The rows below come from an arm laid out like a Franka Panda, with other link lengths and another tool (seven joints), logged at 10 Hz.
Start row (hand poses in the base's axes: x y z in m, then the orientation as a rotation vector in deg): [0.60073 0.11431 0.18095 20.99 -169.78 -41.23]
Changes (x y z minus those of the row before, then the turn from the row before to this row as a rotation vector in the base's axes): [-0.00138 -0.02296 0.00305 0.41 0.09 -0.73]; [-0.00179 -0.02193 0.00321 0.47 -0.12 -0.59]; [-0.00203 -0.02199 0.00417 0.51 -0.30 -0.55]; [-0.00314 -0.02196 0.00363 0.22 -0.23 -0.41]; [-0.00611 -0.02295 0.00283 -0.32 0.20 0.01]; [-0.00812 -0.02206 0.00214 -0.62 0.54 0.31]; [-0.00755 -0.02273 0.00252 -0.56 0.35 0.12]
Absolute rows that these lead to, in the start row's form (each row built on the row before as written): [0.59935 0.09135 0.18400 19.91 -169.88 -41.92]; [0.59756 0.06942 0.18721 19.14 -170.10 -42.70]; [0.59553 0.04743 0.19138 18.51 -170.45 -43.54]; [0.59239 0.02547 0.19501 18.03 -170.76 -43.93]; [0.58628 0.00252 0.19784 17.93 -170.66 -43.43]; [0.57816 -0.01954 0.19998 18.10 -170.21 -42.43]; [0.57061 -0.04227 0.20250 18.08 -169.99 -41.55]
